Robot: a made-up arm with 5 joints.
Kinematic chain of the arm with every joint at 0, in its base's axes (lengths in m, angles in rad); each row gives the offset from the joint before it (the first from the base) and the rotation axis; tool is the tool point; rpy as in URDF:
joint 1: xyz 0.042 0 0.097 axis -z
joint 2: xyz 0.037 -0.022 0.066 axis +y
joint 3: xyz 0.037 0 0.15 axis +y
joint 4: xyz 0.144 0 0.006 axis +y
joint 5: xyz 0.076 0.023 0 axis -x
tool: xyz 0 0 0 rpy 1.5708 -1.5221 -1.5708
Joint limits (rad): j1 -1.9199..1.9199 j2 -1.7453..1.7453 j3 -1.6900..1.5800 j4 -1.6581..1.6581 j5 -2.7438..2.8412
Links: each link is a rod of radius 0.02 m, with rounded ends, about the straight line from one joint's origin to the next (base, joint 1, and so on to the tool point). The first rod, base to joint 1, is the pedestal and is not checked.
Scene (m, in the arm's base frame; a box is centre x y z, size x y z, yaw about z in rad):
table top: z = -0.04
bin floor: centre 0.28 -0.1 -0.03 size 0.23 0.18 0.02 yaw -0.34
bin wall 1: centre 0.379 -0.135 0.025 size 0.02 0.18 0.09 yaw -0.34
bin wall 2: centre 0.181 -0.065 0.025 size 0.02 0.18 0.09 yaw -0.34
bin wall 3: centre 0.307 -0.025 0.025 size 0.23 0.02 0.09 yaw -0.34
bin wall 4: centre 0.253 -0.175 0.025 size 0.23 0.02 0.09 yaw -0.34
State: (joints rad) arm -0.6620 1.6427 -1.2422 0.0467 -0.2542
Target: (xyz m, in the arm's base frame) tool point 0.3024 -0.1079 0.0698
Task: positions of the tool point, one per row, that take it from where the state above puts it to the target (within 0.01 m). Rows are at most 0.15 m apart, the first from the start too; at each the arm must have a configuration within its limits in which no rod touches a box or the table.
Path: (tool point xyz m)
1: 0.3958 0.1496 0.0592
2: 0.4029 0.0492 0.0904
3: 0.3686 -0.0423 0.1228
4: 0.3024 -0.1079 0.1539
5: 0.3057 -0.1093 0.1122
6: 0.3024 -0.1079 0.0698

